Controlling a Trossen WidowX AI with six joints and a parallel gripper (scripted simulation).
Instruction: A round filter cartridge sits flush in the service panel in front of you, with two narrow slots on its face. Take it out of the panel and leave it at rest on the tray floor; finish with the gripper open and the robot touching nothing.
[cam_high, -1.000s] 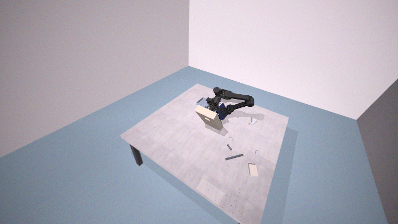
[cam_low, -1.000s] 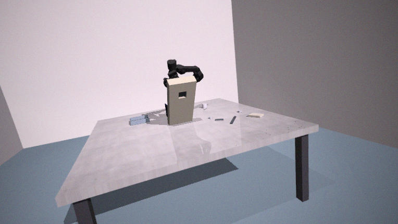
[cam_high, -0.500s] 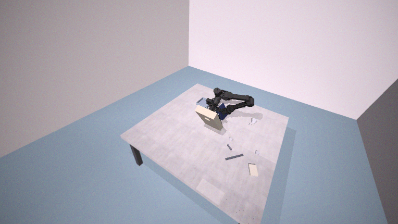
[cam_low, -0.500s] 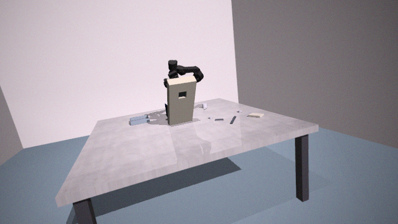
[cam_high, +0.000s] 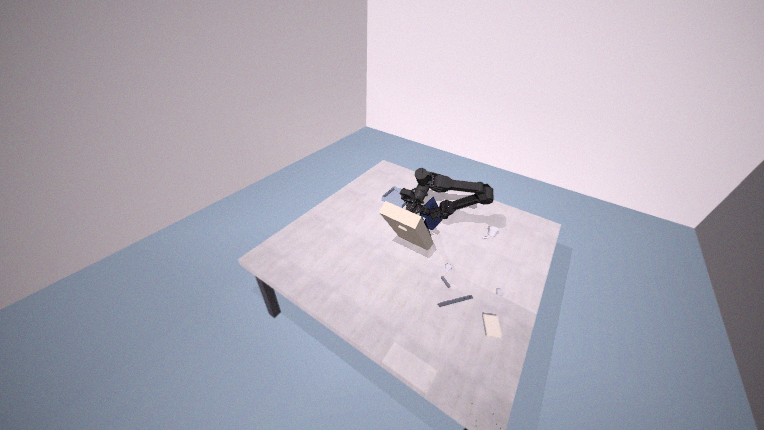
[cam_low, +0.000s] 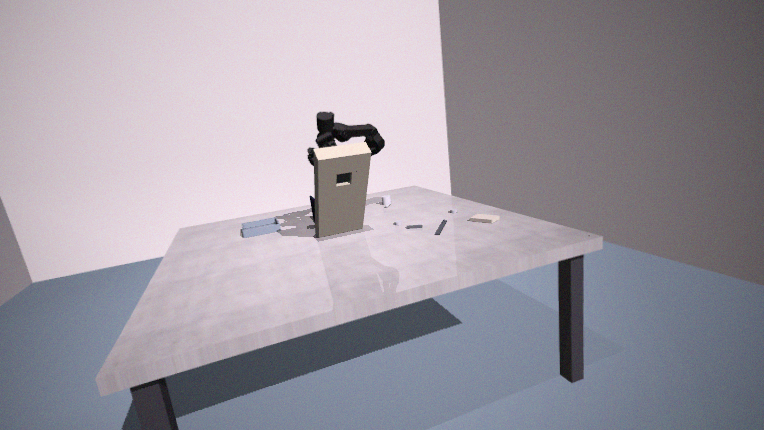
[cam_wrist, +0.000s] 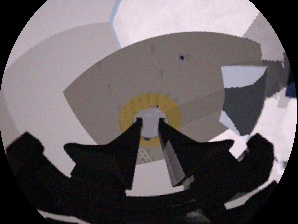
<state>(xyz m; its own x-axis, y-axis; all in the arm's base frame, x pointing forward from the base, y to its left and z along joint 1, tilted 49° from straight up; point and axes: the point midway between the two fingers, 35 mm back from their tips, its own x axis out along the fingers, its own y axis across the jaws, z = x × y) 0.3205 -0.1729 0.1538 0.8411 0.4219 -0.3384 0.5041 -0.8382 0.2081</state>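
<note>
Right now the round cartridge is 10 mm below my gripper tip and 10 mm ahead of it. The rest, counted from my gripper tip: beige service panel: 80 mm below, 40 mm behind; then blue-grey tray: 420 mm behind, 290 mm to the right, 250 mm below.
</note>
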